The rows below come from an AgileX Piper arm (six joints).
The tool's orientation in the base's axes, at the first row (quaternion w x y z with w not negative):
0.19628, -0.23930, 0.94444, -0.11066
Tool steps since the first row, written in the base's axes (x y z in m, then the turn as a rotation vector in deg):
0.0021, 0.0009, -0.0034, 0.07, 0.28, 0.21
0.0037, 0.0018, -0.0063, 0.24, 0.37, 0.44
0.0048, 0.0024, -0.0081, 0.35, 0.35, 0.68
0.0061, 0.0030, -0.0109, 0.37, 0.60, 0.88
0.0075, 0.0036, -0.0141, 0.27, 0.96, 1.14
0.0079, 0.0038, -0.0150, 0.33, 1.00, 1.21
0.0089, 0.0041, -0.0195, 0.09, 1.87, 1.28
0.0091, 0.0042, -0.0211, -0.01, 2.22, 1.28
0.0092, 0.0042, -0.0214, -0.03, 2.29, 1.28
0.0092, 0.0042, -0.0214, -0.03, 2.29, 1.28
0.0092, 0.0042, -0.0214, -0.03, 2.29, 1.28
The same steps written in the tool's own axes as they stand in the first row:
-0.0011, 0.0009, 0.0038, -0.26, 0.15, -0.19
-0.0019, 0.0019, 0.0070, -0.52, 0.09, -0.34
-0.0025, 0.0026, 0.0090, -0.67, -0.05, -0.50
-0.0030, 0.0034, 0.0120, -0.88, 0.10, -0.70
-0.0034, 0.0043, 0.0154, -1.06, 0.37, -1.02
-0.0035, 0.0046, 0.0164, -1.15, 0.36, -1.06
-0.0030, 0.0058, 0.0208, -1.41, 1.19, -1.33
-0.0027, 0.0063, 0.0223, -1.50, 1.53, -1.41
-0.0027, 0.0063, 0.0226, -1.52, 1.60, -1.43
-0.0027, 0.0063, 0.0226, -1.52, 1.60, -1.43
-0.0027, 0.0063, 0.0226, -1.52, 1.60, -1.43

